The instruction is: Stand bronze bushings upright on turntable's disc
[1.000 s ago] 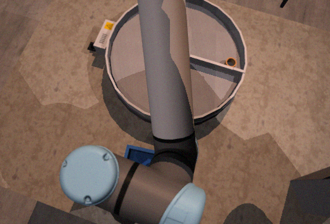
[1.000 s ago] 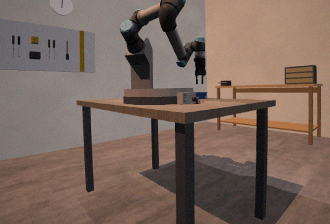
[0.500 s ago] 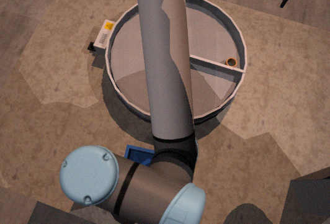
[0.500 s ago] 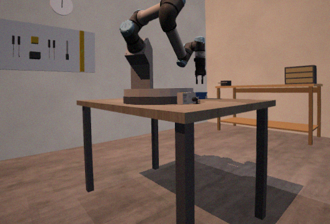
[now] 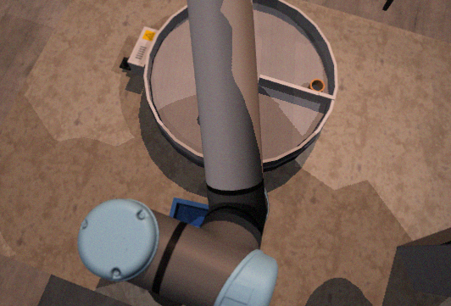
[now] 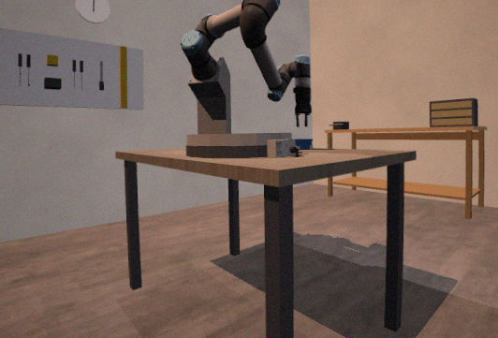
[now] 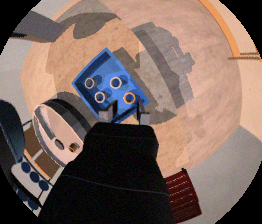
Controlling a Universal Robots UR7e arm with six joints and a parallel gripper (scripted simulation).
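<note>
The blue crate is 60 mm behind my hand, 30 mm to the right of it and 110 mm below it. From my hand the other things lie so: turntable disc (80 mm behind, 390 mm to the right, 80 mm below).
</note>
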